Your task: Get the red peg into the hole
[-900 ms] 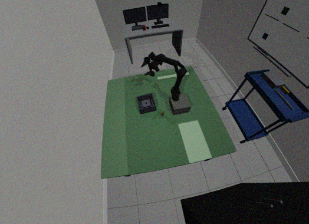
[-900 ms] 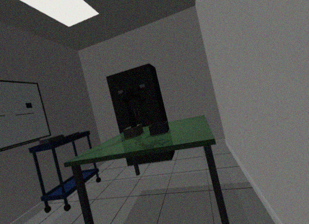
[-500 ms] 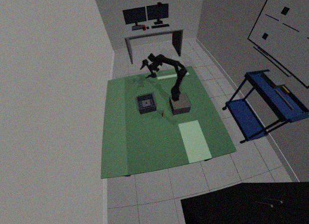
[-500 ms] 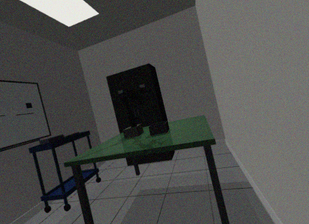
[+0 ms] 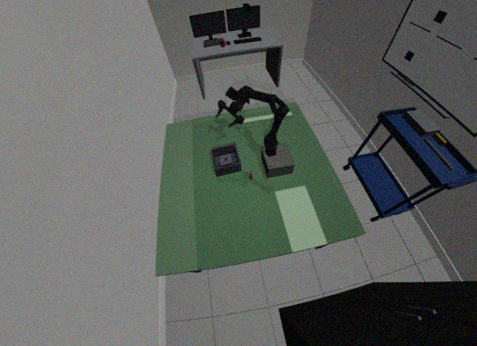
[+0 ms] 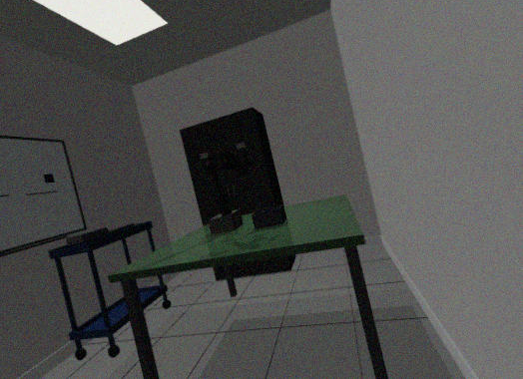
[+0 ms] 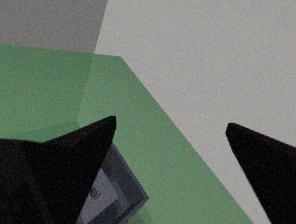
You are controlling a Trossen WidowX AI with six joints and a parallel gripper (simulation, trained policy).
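Right now the red peg is 90 mm behind my gripper tip, 210 mm to the left of it and 360 mm below it. From my gripper tip the other things lie so: grey plate 30 mm ahead, 20 mm to the left, 350 mm below; dark box 30 mm ahead, 20 mm to the left, 370 mm below.
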